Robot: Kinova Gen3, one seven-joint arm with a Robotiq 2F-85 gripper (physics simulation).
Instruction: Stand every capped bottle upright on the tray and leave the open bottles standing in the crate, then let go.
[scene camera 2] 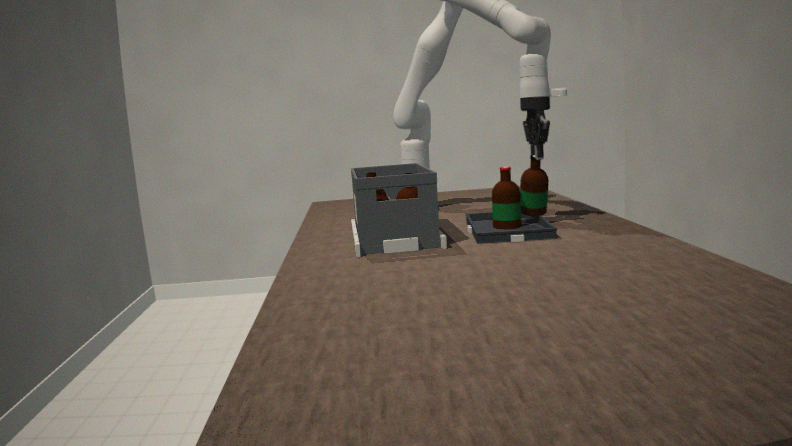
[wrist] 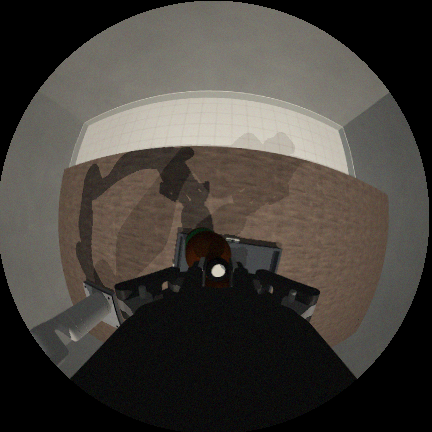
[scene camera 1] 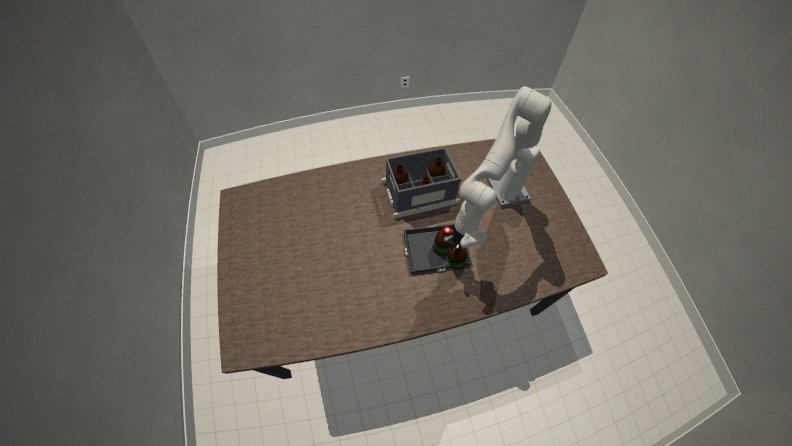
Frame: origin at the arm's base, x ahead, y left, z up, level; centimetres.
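Seen in the pictures: gripper, fingertip midpoint: (scene camera 2: 537,159) (wrist: 217,264) (scene camera 1: 456,247); arm's base at its link origin: (wrist: 101,302) (scene camera 1: 508,192).
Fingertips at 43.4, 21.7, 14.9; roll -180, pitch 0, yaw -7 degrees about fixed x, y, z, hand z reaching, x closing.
Observation:
Offsets run from my fingertips to a thing's top centre, as dx, dy, dz. "spot": to the spot under its first point. Level surfaces: height alone.
A brown bottle with a green label @[-1.7, -0.1, +1.2] (scene camera 1: 457,258) (scene camera 2: 533,191) (wrist: 202,248) hangs upright in my gripper (scene camera 1: 456,245) (scene camera 2: 536,157) (wrist: 217,264), which is shut on its neck. Its pale cap shows in the wrist view. Its base is slightly above the tray @[+1.1, -9.5, -15.0] (scene camera 1: 421,252) (scene camera 2: 487,237) (wrist: 260,257), at the front right corner in scene camera 1. A red-capped bottle @[-0.8, -8.8, -1.5] (scene camera 1: 441,243) (scene camera 2: 506,204) stands upright on the tray, close beside the held one. The grey crate @[-4.5, -38.4, +0.0] (scene camera 1: 403,201) (scene camera 2: 396,221) holds three brown bottles @[+3.7, -43.8, -1.2] (scene camera 1: 400,175) @[-13.8, -41.5, -1.2] (scene camera 1: 437,167) @[-3.9, -33.7, -1.2] (scene camera 1: 424,181) with no coloured caps visible.
Pale brackets (scene camera 1: 426,208) (scene camera 2: 400,244) sit around the crate's foot, and small pale clips @[spot: +14.0, -12.9, -16.7] (scene camera 2: 517,238) sit at the tray's edges. The arm's base plate (scene camera 1: 515,201) (wrist: 112,312) is bolted to the wooden table @[dz -17.5] (scene camera 1: 310,249) (scene camera 2: 498,332), right of the crate in scene camera 1.

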